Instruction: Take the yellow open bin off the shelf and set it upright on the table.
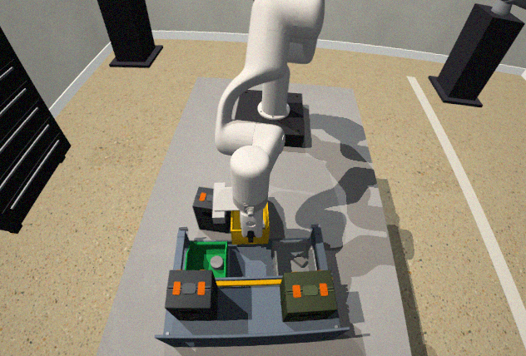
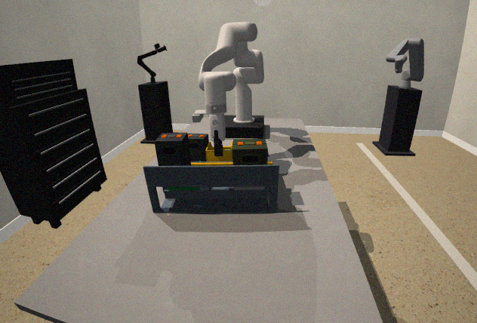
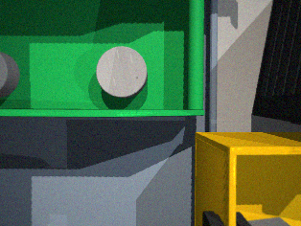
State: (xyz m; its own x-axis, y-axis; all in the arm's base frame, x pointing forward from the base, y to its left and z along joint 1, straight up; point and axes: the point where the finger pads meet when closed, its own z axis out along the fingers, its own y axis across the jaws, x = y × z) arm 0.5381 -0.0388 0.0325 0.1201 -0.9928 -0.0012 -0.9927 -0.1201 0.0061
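Now: the yellow open bin 8 cm behind my hand, 1 cm to the right of it and 4 cm below it. The rest, counted from my hand: grey shelf (11 cm ahead, 1 cm to the left, 3 cm below); then yellow bar (14 cm ahead, 2 cm to the left, 1 cm above); then grey bin (8 cm ahead, 12 cm to the left, 5 cm below).
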